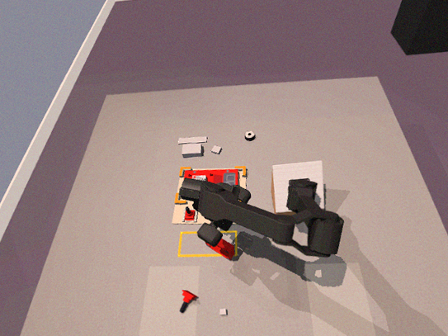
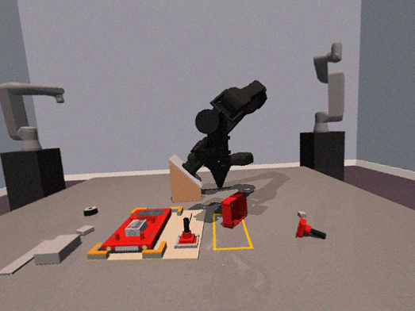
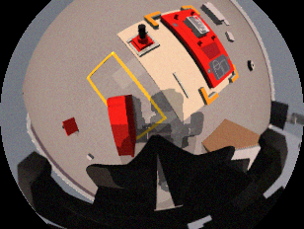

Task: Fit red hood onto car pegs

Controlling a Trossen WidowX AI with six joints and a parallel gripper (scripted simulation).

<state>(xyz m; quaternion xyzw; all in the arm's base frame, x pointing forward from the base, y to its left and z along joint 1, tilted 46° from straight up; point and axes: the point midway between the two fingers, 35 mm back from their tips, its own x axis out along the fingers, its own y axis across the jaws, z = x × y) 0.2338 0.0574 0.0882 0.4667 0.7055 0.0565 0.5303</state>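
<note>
My gripper tip is 50 mm above the hood, 30 mm to the right of it and 30 mm short of it. From my gripper tip the other things lie so: grey engine block 210 mm to the right, 100 mm ahead, 60 mm below.
</note>
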